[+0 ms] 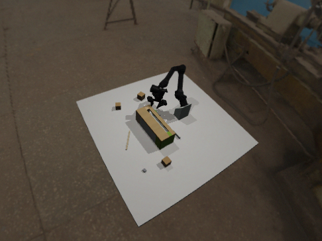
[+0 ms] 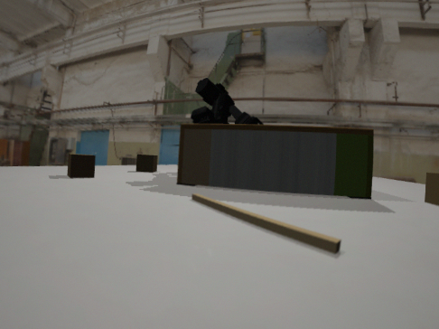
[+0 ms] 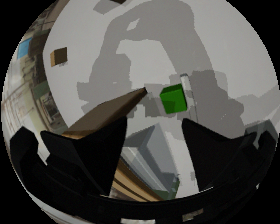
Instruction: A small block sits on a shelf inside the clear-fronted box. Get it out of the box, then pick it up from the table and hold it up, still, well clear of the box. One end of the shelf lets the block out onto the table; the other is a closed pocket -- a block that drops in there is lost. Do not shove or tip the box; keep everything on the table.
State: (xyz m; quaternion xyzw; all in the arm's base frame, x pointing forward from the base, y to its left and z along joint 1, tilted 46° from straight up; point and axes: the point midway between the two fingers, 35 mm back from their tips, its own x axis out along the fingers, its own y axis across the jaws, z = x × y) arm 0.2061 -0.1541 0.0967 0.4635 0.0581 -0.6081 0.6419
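The green block lies 60 mm below my gripper tip, 10 mm to the left of it and 10 mm behind it. Also, from my gripper tip: tiny grey piece 430 mm ahead, 410 mm to the left, 70 mm below; then box 160 mm to the left, 80 mm ahead, 20 mm below.
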